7 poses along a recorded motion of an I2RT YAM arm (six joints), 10 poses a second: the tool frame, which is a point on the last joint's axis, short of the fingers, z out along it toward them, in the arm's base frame.
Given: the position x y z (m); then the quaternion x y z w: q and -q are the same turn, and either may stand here.
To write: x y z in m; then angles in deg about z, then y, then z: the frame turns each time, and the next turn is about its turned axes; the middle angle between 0 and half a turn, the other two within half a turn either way. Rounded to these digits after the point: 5 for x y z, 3 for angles.
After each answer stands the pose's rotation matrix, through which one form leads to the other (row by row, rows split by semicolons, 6 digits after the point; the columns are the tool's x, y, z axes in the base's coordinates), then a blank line. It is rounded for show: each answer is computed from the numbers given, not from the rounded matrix.
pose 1, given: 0.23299 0.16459 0.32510 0.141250 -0.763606 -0.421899 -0.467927
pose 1, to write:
0.23299 0.16459 0.32510 52.519 101.893 31.559
-0.522186 -0.610554 0.595437; 0.179117 0.604099 0.776518; -0.833810 0.512140 -0.206091

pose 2, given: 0.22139 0.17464 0.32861 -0.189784 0.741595 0.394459 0.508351
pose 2, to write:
0.22139 0.17464 0.32861 52.165 99.902 23.455
-0.411122 -0.682533 0.604257; 0.119562 0.616768 0.778012; -0.903705 0.392104 -0.171963

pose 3, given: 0.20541 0.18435 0.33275 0.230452 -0.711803 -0.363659 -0.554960
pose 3, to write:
0.20541 0.18435 0.33275 51.176 96.866 15.297
-0.277823 -0.731705 0.622432; 0.075560 0.629288 0.773490; -0.957656 0.261924 -0.119543

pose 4, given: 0.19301 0.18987 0.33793 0.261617 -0.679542 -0.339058 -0.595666
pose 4, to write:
0.19301 0.18987 0.33793 50.705 93.465 8.593
-0.153476 -0.759491 0.632154; 0.048371 0.633192 0.772482; -0.986968 0.149136 -0.060443

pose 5, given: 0.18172 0.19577 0.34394 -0.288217 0.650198 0.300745 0.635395
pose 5, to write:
0.18172 0.19577 0.34394 49.236 90.668 1.423
-0.026409 -0.756979 0.652905; 0.007387 0.652967 0.757350; -0.999624 0.024824 -0.011652

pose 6, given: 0.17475 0.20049 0.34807 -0.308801 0.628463 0.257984 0.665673
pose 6, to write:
0.17475 0.20049 0.34807 47.352 88.891 -4.984
0.076957 -0.731606 0.677370; -0.044674 0.676172 0.735388; -0.996033 -0.086854 0.019352

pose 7, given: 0.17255 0.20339 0.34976 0.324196 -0.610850 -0.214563 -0.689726
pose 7, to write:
0.17255 0.20339 0.34976 45.236 87.506 -10.676
0.161650 -0.692050 0.703517; -0.100091 0.697719 0.709344; -0.981759 -0.185081 0.043518

